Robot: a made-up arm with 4 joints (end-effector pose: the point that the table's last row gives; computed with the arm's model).
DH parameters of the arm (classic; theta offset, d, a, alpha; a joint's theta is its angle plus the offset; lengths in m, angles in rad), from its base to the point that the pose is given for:
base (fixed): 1.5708 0.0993 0 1.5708
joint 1: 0 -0.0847 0.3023 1.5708
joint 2: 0 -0.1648 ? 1.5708
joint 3: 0 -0.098 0.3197 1.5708
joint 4: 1.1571 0 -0.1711 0
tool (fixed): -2.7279 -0.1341 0 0
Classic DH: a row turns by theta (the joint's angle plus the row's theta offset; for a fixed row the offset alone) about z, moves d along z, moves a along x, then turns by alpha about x.
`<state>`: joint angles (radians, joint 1 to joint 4).
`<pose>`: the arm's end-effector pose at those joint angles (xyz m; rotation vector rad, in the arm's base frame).
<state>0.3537 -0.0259 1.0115 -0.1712</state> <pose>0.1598 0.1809 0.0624 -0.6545 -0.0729 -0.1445</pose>
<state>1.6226 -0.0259 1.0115 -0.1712</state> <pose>0.1598 0.0890 0.2610 0.6117 0.0269 -0.1592</pose>
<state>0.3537 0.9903 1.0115 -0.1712</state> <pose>-0.0795 0.0505 0.0142 -0.6628 0.5889 -0.9413</pose>
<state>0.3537 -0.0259 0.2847 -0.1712</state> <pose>0.1553 0.3185 0.1880 0.0695 -0.0022 -0.1465</pose>
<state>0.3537 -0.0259 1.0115 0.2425</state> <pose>0.1848 0.2332 0.0227 -0.6568 0.0632 0.2541</pose>
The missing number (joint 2, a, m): -0.1575
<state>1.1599 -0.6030 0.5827 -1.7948</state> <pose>-0.0430 0.1373 0.2957 0.7672 0.1564 -1.3180</pose>
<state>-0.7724 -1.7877 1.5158 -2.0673</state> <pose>0.1963 0.1939 -0.1692 -0.1058 -1.3838 0.3245</pose>
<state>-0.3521 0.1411 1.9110 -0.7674</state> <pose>0.0292 -0.0319 0.1721 -2.1907 -0.7476 -0.5256</pose>
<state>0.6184 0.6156 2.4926 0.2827</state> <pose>-0.1407 -0.2492 0.0348 -1.6920 0.9622 0.1766</pose>
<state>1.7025 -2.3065 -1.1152 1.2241</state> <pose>-0.3468 -0.5466 0.3863 -0.4342 1.1044 -1.8642</pose>
